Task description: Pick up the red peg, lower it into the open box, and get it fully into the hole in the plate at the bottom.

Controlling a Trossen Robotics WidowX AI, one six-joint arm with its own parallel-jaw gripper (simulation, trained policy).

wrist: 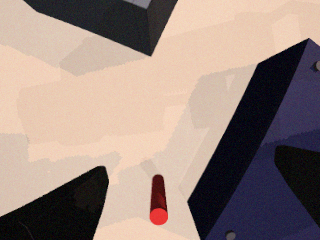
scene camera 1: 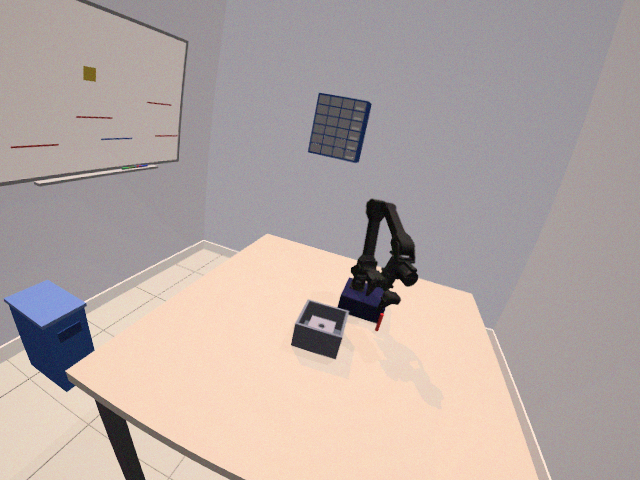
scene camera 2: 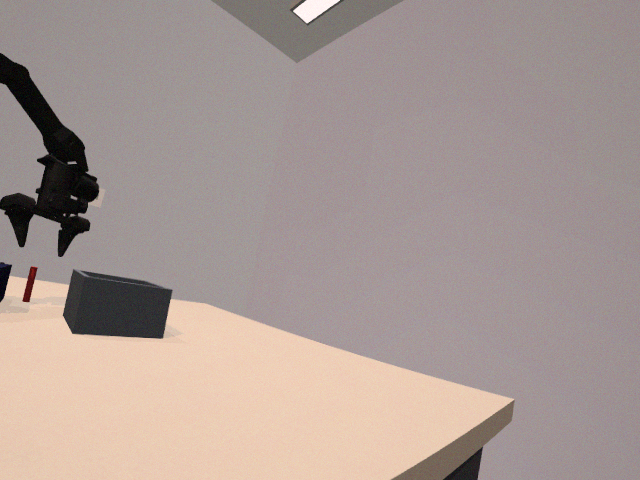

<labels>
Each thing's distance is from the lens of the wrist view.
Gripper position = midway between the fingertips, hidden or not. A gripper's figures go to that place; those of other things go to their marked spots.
my gripper (wrist: 191, 165): 0.10 m
red peg (wrist: 158, 211): 0.15 m
</labels>
